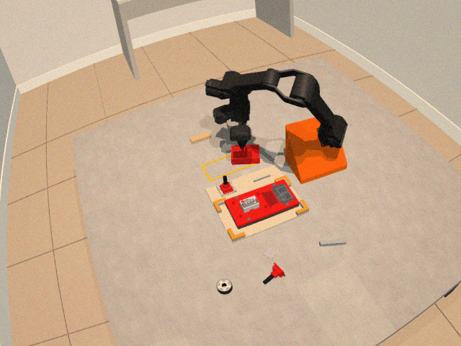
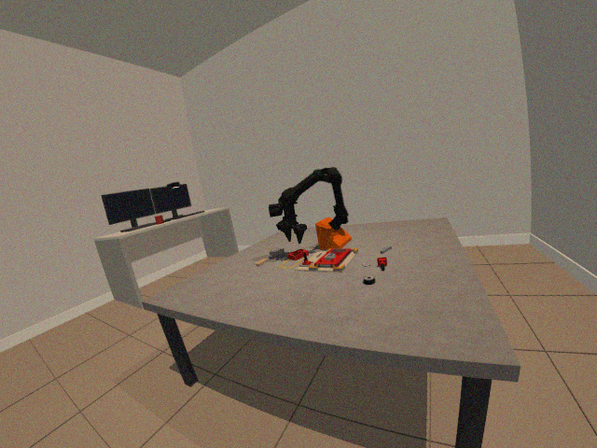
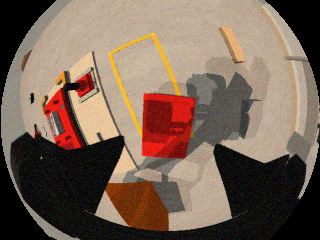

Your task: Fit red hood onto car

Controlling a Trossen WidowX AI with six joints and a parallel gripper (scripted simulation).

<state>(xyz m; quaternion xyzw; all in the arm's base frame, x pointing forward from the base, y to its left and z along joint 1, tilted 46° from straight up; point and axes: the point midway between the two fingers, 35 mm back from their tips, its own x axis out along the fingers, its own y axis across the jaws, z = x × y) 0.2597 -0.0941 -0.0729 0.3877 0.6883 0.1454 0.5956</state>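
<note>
The red hood is 70 mm below my gripper tip and 10 mm behind it. Round my gripper tip: wheel: 460 mm to the left, 220 mm ahead, 70 mm below; tan block: 160 mm to the right, 110 mm ahead, 70 mm below; light engine block: 240 mm to the left, 70 mm ahead, 60 mm below.
</note>
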